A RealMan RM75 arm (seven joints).
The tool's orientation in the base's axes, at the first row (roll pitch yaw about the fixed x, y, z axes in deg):
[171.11 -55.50 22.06]
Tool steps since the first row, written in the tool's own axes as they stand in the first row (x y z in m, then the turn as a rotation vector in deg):
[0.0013 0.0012 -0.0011 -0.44 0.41 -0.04]
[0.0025 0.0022 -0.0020 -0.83 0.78 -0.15]
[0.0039 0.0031 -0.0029 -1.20 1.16 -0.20]
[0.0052 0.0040 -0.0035 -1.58 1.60 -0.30]
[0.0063 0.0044 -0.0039 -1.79 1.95 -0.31]
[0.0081 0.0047 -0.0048 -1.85 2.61 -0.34]
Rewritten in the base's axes. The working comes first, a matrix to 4 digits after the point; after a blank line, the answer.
The tool's axes in the first row as the columns of a matrix, in the base's axes (used below as rounded here):
[0.5249 0.2530 0.8127]
[0.2127 -0.9635 0.1626]
[0.8241 0.0875 -0.5596]

[0.0001 -0.0011 0.0018 -0.16 -0.50 -0.30]
[0.0002 -0.0019 0.0034 -0.36 -0.95 -0.53]
[0.0005 -0.0026 0.0051 -0.50 -1.41 -0.78]
[0.0009 -0.0033 0.0066 -0.67 -1.93 -0.99]
[0.0013 -0.0035 0.0078 -0.70 -2.31 -1.13]
[0.0015 -0.0036 0.0098 -0.59 -2.96 -1.11]

